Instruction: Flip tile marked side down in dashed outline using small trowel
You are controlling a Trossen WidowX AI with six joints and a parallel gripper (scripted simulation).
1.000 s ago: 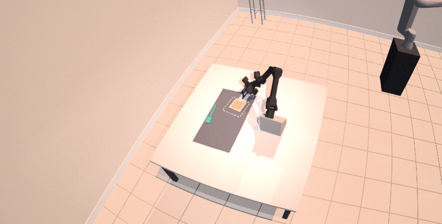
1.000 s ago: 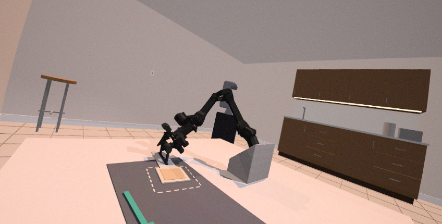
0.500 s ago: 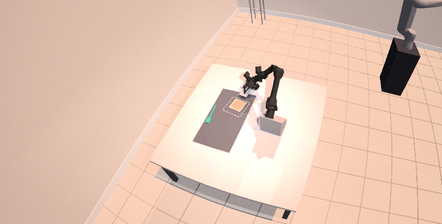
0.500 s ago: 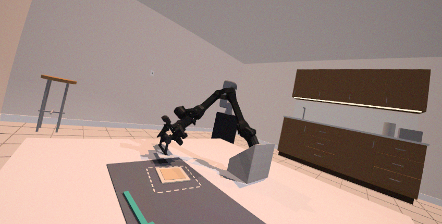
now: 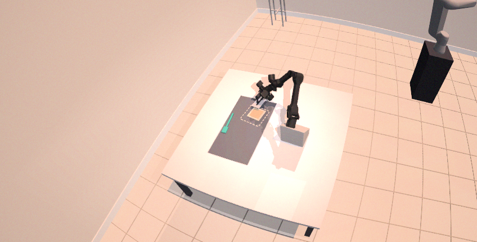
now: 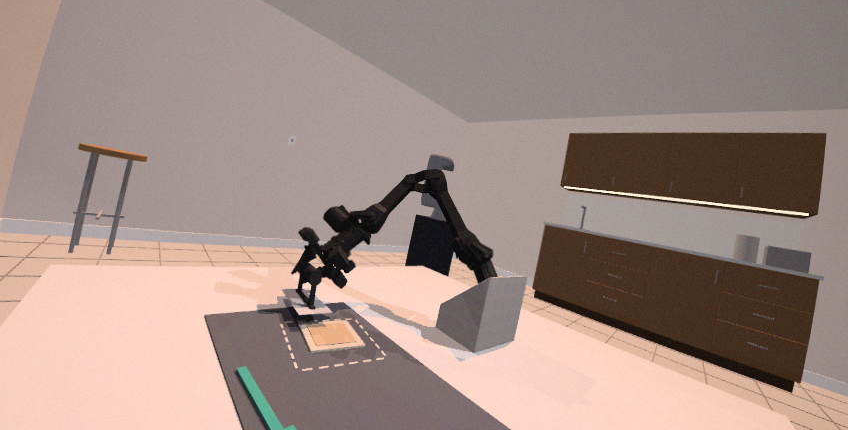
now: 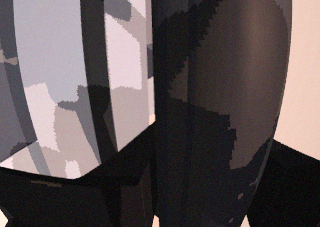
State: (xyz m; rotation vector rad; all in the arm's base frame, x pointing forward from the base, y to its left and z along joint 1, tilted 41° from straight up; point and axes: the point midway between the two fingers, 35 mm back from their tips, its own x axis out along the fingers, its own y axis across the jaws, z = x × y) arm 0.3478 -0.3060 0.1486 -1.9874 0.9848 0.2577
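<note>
The dark mat is 2 cm ahead of my gripper tip, 32 cm to the left of it and 9 cm below it. The rest, counted from my gripper tip: square tile 3 cm behind, 17 cm to the left, 7 cm below; trowel 2 cm behind, 1 cm below; green strip 16 cm ahead, 34 cm to the left, 7 cm below.
</note>
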